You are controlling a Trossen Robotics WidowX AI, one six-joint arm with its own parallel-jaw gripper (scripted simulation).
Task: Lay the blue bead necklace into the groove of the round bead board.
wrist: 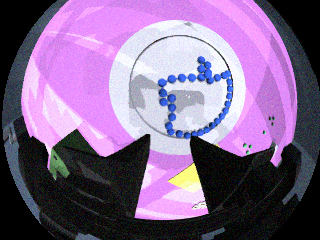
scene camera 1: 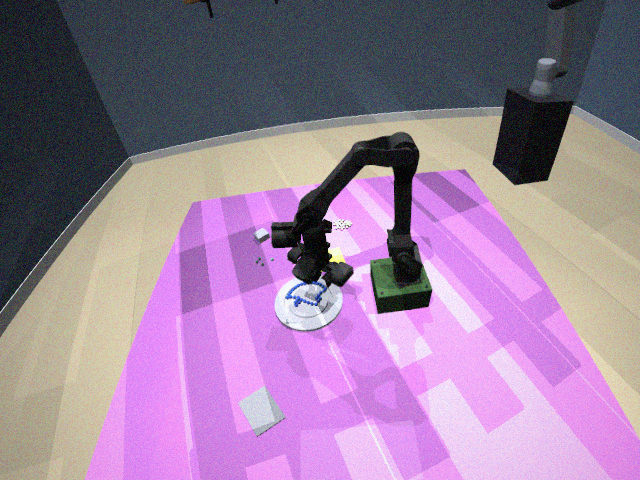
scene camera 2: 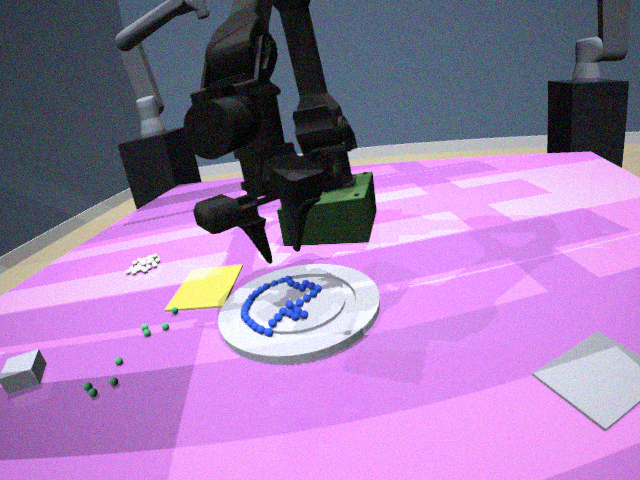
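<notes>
Through scene camera 1 I see my gripper (scene camera 1: 323,283) together with a grey tile (scene camera 1: 262,412). Scene camera 2 shows me my gripper as well (scene camera 2: 283,256), and there I also find a yellow sheet (scene camera 2: 206,288). The wrist view gives me my gripper (wrist: 170,139), while the grey tile is out of frame in that wrist view.
</notes>
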